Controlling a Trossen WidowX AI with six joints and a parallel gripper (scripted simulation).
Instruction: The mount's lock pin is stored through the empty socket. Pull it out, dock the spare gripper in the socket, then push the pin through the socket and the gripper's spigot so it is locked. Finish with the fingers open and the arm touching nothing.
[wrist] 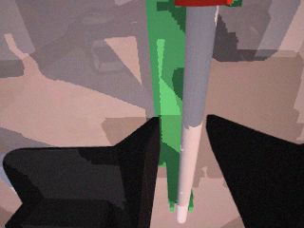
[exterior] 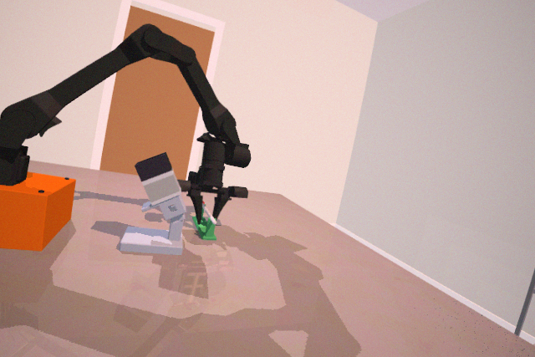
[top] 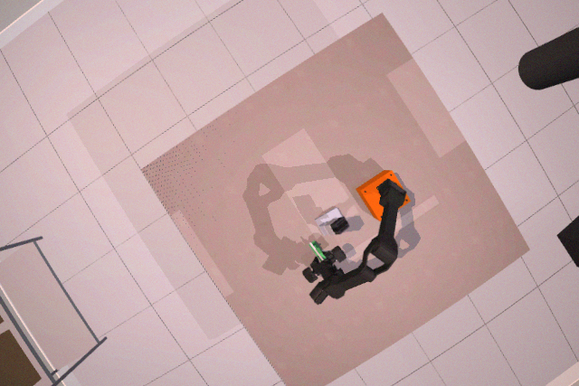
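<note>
Right now the green cradle is 10 mm to the left of my gripper tip and 10 mm above it. From my gripper tip the other things lie so: spare gripper 130 mm behind, 90 mm to the right, 110 mm above; grey mount 110 mm behind, 90 mm to the right, 40 mm above.
</note>
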